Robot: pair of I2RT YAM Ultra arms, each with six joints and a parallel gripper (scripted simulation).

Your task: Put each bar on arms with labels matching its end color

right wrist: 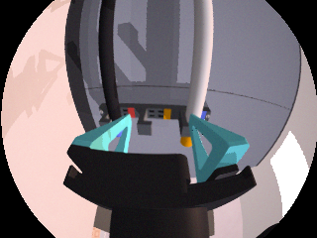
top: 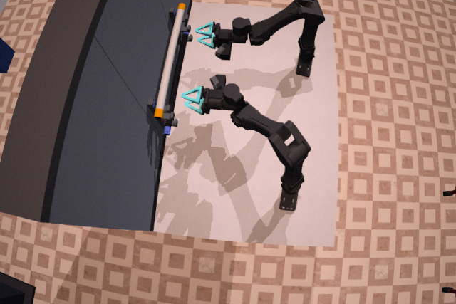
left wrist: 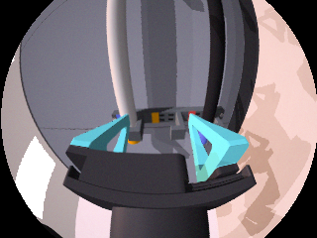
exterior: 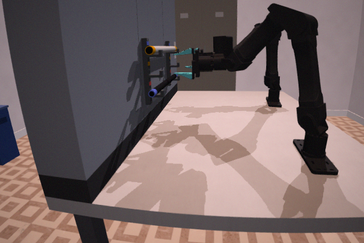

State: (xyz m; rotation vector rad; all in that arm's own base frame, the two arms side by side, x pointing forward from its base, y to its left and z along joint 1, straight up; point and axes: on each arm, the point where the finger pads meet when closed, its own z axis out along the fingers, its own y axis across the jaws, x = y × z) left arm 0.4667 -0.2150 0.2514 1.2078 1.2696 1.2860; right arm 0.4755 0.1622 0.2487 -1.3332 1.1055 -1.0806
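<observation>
Now: the pale metal bar 15 cm to the left of my right hand, 7 cm ahead of it and 6 cm above it. The rest, counted from my right hand: dark metal bar 17 cm to the left, 9 cm below, 6 cm ahead; tall grey wall panel 21 cm to the left, 18 cm above, 16 cm ahead.
The pale metal bar is 9 cm ahead of my left hand, 15 cm to the right of it and 6 cm above it. Round my left hand: dark metal bar: 8 cm ahead, 13 cm to the right, 10 cm below; tall grey wall panel: 18 cm ahead, 8 cm to the right, 17 cm above.
</observation>
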